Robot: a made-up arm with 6 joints.
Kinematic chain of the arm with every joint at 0, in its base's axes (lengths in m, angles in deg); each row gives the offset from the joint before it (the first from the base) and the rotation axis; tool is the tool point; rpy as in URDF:
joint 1: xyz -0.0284 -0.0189 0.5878 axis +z
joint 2: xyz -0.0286 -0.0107 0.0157 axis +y
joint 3: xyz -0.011 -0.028 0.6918 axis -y
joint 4: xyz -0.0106 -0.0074 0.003 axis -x
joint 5: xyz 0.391 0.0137 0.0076 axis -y
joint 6: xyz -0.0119 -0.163 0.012 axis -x
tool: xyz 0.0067 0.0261 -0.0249 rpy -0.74 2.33 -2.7
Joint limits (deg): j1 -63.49..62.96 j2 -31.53..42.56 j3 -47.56..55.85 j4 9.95..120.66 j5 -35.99..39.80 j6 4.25..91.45
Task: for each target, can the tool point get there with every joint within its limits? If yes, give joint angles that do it. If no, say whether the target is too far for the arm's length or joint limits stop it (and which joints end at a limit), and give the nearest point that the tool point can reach.
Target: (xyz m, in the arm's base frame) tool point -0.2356 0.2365 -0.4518
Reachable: no: joint limits stop it (at a limit: joint 1, joint 2, joint 3, joint 4, joint 5) | nearest point 0.2123 0.4791 0.7311 | short by 1.288 m
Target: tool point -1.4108 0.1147 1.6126
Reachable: no: too far | nearest point -0.5887 0.0352 1.5754 | short by 0.827 m
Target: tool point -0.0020 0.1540 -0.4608
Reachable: no: joint limits stop it (at a limit: joint 1, joint 2, joint 3, joint 4, joint 5) | nearest point 0.3386 0.2929 0.7296 | short by 1.246 m
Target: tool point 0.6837 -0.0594 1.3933
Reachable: yes | joints -0.34 35.20 42.26 96.55 0.18 82.08
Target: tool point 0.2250 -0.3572 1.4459
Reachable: yes | joints -29.70 6.68 17.57 39.71 -13.83 42.54
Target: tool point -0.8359 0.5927 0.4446
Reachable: no: joint limits stop it (at a limit: joint 1, joint 2, joint 3, joint 4, joint 5, joint 6) | nearest point 0.1989 0.5207 0.7519 | short by 1.082 m
